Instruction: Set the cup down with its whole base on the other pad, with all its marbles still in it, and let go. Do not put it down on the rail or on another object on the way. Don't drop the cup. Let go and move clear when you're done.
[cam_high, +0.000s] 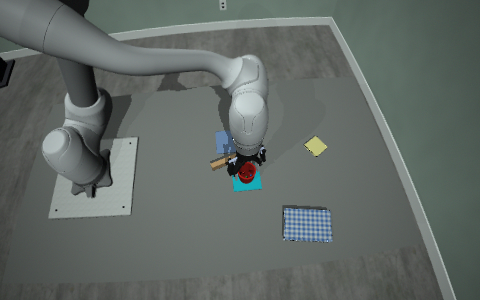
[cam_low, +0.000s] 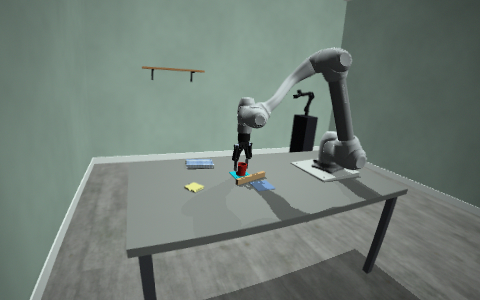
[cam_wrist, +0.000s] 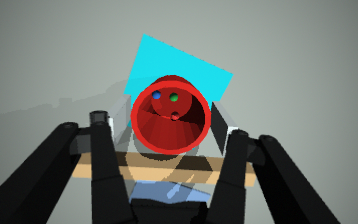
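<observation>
Right now my hand is 40 mm above the red cup. Also, from my hand: wooden rail (10 mm behind, 90 mm to the left, 60 mm below).
</observation>
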